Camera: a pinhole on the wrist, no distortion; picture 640 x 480 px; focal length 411.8 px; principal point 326.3 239.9 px. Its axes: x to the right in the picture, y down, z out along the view. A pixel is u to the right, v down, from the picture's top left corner.
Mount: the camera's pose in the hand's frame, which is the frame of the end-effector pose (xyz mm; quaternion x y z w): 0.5 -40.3 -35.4 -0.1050 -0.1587 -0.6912 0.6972
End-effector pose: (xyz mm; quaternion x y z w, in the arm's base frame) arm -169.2 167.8 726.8 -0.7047 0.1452 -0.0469 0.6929
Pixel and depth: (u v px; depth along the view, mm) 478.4 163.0 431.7
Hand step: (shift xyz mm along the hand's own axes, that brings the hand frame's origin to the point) -113.7 -32.6 417.6
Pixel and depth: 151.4 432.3 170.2
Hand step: 67.3 91.0 101.8
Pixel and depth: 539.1 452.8 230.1
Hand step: 100.9 -64.1 230.3
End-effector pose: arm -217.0 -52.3 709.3 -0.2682 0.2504 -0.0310 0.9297
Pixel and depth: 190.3 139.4 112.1
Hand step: -35.1 34.5 53.0
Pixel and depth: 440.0 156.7 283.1
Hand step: -78.5 -10.8 251.7
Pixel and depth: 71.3 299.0 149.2
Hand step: 11.0 100.7 70.7
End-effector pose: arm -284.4 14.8 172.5 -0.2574 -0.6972 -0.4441 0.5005
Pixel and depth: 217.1 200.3 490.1
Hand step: -83.0 258.8 368.1
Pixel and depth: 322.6 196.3 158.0
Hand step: -28.2 18.4 109.4
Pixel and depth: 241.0 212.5 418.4
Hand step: -58.6 192.8 318.9
